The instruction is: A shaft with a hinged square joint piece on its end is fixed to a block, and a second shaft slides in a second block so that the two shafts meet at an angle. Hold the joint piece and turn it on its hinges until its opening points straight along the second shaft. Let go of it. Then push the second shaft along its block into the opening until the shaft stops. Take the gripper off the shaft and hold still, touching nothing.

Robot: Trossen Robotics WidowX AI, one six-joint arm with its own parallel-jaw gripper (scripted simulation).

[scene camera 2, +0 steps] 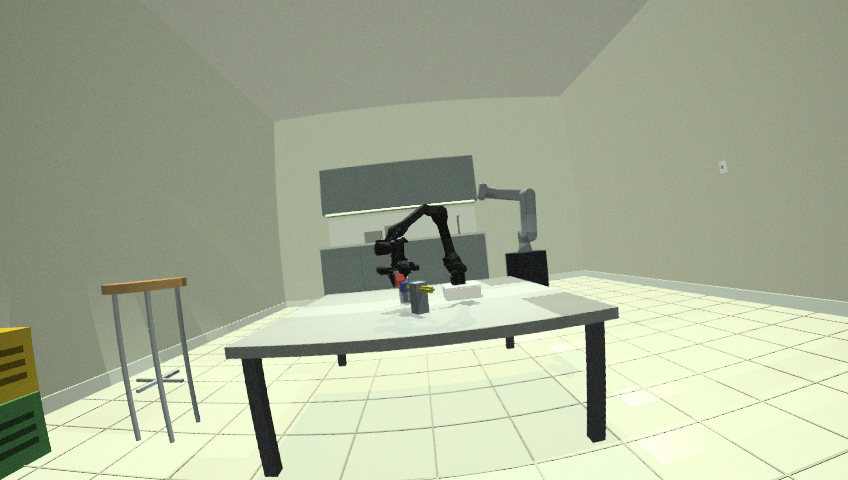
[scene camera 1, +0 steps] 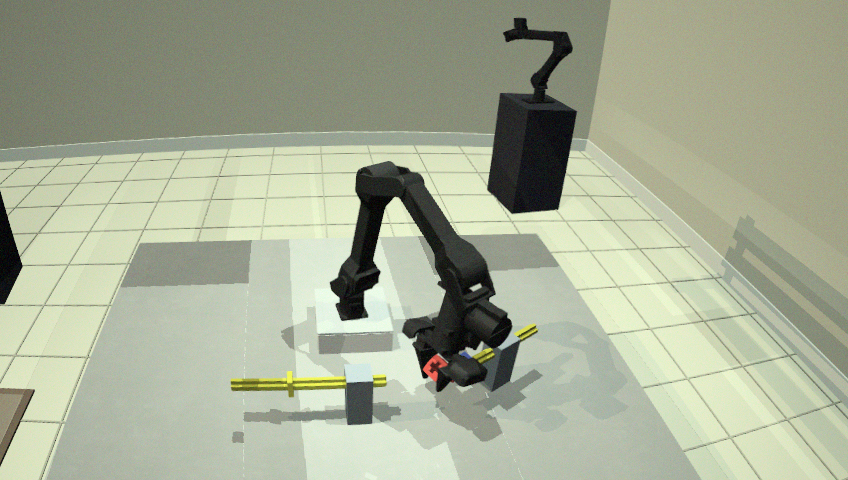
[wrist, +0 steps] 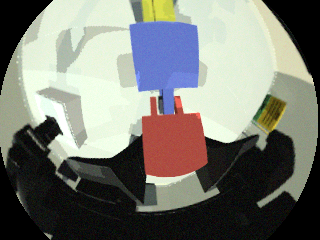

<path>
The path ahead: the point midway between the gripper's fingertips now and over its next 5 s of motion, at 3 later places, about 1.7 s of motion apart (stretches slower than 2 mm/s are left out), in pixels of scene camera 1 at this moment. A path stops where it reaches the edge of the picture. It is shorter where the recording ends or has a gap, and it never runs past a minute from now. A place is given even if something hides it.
My gripper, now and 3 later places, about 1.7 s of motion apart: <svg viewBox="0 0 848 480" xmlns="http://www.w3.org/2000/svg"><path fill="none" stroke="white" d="M431 384L429 387L431 358L394 347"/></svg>
</path>
